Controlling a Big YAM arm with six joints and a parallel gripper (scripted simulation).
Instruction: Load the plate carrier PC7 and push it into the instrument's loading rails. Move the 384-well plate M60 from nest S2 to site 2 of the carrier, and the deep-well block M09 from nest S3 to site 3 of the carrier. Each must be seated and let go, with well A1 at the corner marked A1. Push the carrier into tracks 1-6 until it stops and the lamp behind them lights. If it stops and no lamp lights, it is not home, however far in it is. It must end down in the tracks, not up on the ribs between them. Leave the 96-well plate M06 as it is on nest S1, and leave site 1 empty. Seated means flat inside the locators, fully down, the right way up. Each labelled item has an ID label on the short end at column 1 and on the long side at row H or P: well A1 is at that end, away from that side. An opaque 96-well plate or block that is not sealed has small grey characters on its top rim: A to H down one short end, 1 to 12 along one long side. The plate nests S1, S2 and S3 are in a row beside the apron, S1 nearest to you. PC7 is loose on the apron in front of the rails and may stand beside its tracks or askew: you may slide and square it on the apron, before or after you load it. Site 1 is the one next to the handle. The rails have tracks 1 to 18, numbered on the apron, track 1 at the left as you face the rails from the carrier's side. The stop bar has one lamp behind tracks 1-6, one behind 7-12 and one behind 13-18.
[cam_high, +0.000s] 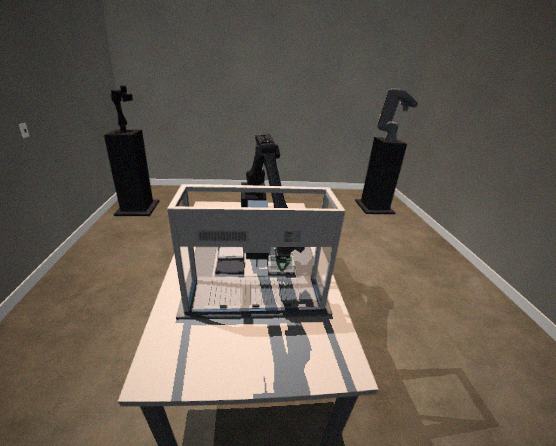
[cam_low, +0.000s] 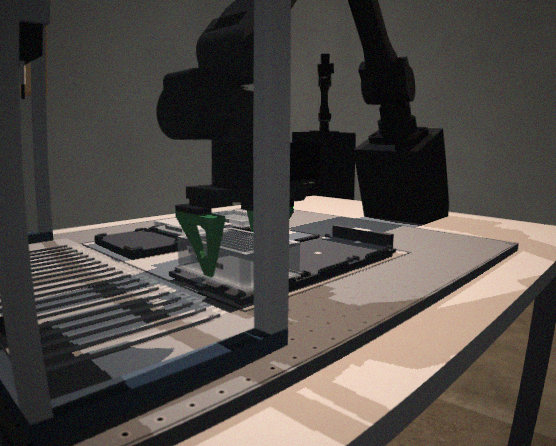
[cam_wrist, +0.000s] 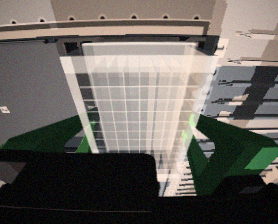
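The deep-well block M09 lies right at my hand. From my hand the other things lie so: carrier PC7 (100 mm behind, 10 mm below); nest S3 (10 mm behind, 260 mm to the right, 20 mm below); grey frame post (90 mm ahead, 150 mm to the left, 220 mm above).
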